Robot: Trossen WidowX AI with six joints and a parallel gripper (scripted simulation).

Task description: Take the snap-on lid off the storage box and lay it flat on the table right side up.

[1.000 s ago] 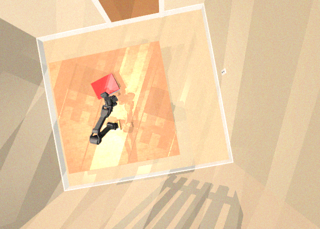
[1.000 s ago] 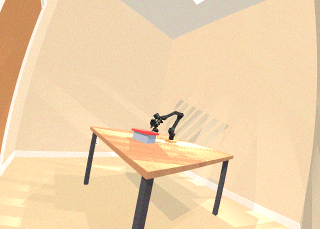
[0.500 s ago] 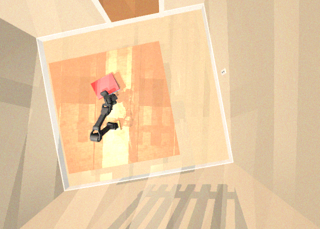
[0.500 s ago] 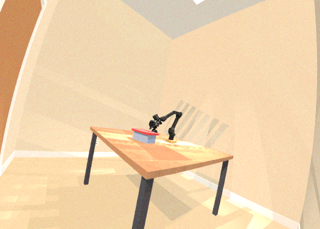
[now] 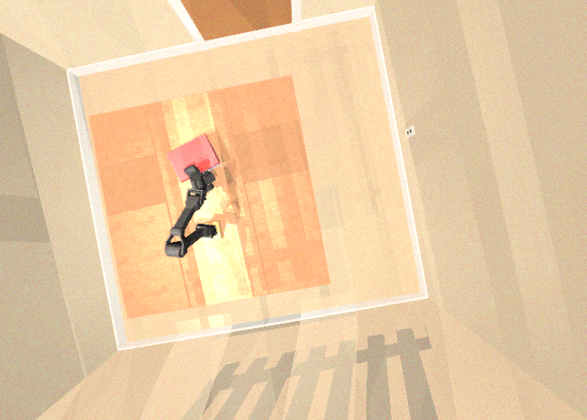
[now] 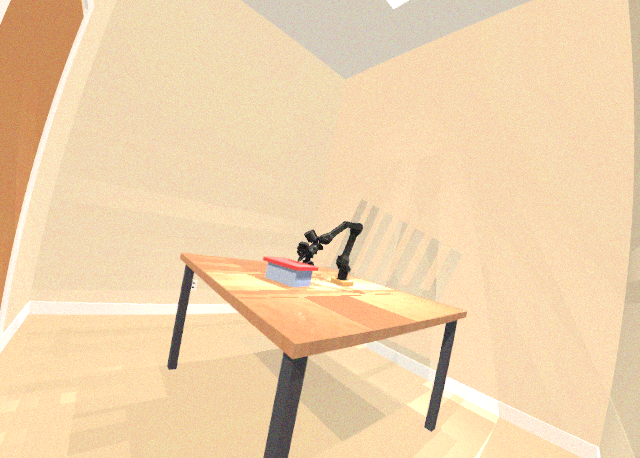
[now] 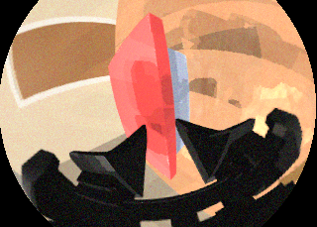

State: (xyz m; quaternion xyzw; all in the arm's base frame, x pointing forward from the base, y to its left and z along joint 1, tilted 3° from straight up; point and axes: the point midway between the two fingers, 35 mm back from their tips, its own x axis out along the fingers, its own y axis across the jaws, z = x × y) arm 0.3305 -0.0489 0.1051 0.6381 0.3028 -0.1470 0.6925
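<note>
Now: gripper tip 7 cm short of the lid and 2 cm to the right of it. The rest, counted from my gripper tip: storage box (7 cm ahead, 5 cm below, 2 cm to the left).
</note>
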